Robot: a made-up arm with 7 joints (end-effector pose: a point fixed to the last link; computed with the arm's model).
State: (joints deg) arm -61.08 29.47 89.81 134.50 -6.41 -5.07 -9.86
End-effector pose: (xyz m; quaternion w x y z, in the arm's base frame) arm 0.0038 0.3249 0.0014 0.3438 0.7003 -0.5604 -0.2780
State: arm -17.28 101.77 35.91 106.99 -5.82 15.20 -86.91
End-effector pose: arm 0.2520 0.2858 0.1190 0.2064 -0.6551 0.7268 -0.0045
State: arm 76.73 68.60 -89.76 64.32 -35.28 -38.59 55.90
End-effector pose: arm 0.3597 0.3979 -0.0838 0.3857 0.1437 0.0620 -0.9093
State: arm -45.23 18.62 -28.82 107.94 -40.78 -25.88 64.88
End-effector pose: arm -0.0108 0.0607 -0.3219 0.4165 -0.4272 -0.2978 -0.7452
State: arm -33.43 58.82 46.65 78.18 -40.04 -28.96 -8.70
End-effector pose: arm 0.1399 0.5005 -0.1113 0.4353 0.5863 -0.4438 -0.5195
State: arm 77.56 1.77 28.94 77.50 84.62 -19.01 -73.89
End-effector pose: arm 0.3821 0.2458 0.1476 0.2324 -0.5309 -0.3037 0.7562
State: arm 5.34 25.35 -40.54 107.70 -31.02 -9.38 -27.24
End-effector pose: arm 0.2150 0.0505 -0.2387 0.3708 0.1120 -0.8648 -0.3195
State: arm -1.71 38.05 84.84 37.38 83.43 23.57 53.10
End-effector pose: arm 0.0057 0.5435 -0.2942 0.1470 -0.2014 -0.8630 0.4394
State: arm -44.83 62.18 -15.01 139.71 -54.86 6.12 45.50
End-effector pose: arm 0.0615 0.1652 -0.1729 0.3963 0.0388 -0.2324 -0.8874
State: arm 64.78 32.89 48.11 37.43 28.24 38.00 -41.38
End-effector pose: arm 0.3656 0.4813 -0.0533 0.6062 0.0107 -0.4011 0.6867
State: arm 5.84 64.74 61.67 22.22 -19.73 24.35 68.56
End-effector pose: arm 0.0623 0.6300 -0.1422 0.9101 0.0080 -0.3663 0.1935
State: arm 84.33 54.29 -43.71 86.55 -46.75 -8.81 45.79
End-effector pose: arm 0.3431 0.2501 0.1581 0.2945 0.6038 -0.3585 -0.6482
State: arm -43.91 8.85 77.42 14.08 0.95 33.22 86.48
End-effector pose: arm -0.3567 0.2560 -0.3908 0.6306 -0.3295 -0.1493 0.6866
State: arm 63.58 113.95 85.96 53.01 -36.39 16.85 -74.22
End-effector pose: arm -0.3288 0.4332 0.1800 0.4550 -0.4926 -0.0070 -0.7418
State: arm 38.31 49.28 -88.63 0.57 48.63 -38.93 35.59
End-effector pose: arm 0.2249 0.5274 -0.2846 0.8385 0.1361 -0.3080 -0.4283
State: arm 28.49 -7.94 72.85 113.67 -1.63 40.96 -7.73
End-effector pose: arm 0.1640 0.3146 -0.1521 0.5322 0.2191 -0.5473 0.6077
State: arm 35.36 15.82 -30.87 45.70 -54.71 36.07 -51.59
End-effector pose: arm 0.4115 0.1453 -0.2986 0.3630 0.7669 -0.4513 -0.2763
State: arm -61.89 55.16 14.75 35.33 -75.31 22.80 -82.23
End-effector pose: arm -0.1560 0.5461 -0.2513 0.0959 0.5651 -0.1134 -0.8116
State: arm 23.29 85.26 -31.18 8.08 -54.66 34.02 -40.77
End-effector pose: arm 0.0549 0.6569 -0.0468 0.2109 0.8310 0.3456 -0.3815
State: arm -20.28 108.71 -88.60 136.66 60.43 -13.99 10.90
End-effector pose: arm -0.0449 0.2586 -0.1344 0.9067 -0.3833 -0.0034 -0.1758
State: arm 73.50 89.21 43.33 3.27 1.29 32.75 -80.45
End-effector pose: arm 0.0005 0.6627 0.0113 0.2657 0.4773 0.0593 0.8355
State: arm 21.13 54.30 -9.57 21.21 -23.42 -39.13 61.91
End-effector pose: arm 0.2054 0.5352 -0.2692 0.8012 -0.0230 -0.1781 -0.5709
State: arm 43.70 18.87 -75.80 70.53 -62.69 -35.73 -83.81
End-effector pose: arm 0.3445 0.0025 -0.2717 0.0676 0.0051 0.9584 0.2771
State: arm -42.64 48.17 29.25 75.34 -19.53 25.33 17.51
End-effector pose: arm 0.0674 0.4581 -0.2571 0.8808 0.3915 -0.0603 -0.2593
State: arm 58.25 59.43 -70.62 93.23 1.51 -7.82 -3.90
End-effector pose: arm 0.3470 0.2182 -0.1115 0.4103 0.1998 -0.6696 -0.5860
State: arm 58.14 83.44 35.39 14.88 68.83 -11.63 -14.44
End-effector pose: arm 0.0488 0.6551 0.0350 0.0234 0.1529 -0.6945 0.7027
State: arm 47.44 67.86 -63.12 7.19 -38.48 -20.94 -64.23
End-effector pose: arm 0.1833 0.6091 -0.1479 0.2944 0.7596 -0.2940 -0.5000
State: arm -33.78 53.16 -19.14 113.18 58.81 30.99 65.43
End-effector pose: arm 0.0945 0.2091 -0.2726 0.6651 -0.7134 -0.0937 -0.1998
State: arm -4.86 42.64 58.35 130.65 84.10 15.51 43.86
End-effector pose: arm 0.1078 0.3141 0.0220 0.2869 -0.2701 -0.8644 -0.3125
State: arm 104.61 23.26 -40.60 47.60 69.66 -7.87 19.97
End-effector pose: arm 0.4261 0.1773 0.2646 0.2485 -0.2774 -0.9156 -0.1515
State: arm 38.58 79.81 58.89 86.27 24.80 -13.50 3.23
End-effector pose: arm 0.0015 0.4505 0.2172 0.0839 -0.5030 0.8593 -0.0401
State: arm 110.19 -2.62 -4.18 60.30 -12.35 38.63 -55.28
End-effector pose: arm 0.3132 0.0741 0.3598 0.3021 0.2858 -0.8124 0.4088
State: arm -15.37 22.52 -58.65 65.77 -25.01 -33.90 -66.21
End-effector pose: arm 0.0031 0.0713 -0.4629 0.6427 0.0606 -0.7337 -0.2119
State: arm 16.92 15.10 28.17 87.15 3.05 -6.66 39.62
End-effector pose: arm 0.2984 0.3091 -0.1791 0.5637 0.0413 -0.8097 -0.1578
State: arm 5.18 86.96 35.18 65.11 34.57 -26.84 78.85
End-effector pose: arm 0.1851 0.5163 0.1344 0.5129 0.1810 -0.5728 -0.6133
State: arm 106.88 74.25 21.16 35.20 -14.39 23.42 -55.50
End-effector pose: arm 0.0389 0.6106 0.1607 0.1278 0.5071 -0.3396 0.7818
